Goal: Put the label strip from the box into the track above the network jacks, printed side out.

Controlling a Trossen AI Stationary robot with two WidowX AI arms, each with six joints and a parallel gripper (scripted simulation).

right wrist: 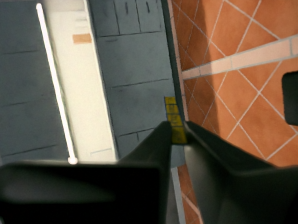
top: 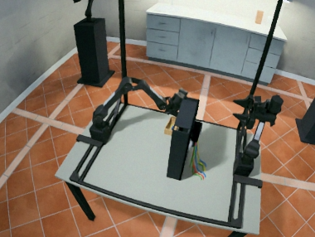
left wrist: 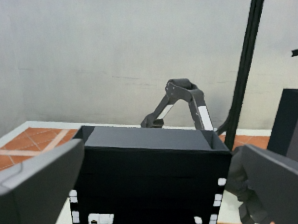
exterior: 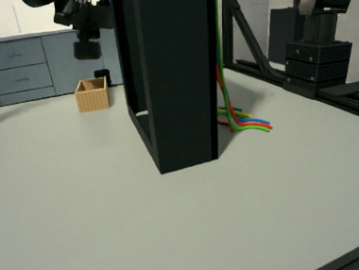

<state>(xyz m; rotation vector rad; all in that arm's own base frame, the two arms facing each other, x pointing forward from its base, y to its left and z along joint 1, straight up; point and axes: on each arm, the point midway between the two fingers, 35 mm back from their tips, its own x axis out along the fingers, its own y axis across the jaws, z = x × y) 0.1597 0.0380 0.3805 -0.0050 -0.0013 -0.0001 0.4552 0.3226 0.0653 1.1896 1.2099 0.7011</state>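
My right hand is 50 mm past the yellow label strip, 10 mm to the right of it and 20 mm above it. From my right hand the other things lie so: small box: 90 mm ahead, 30 mm to the right, 170 mm below.
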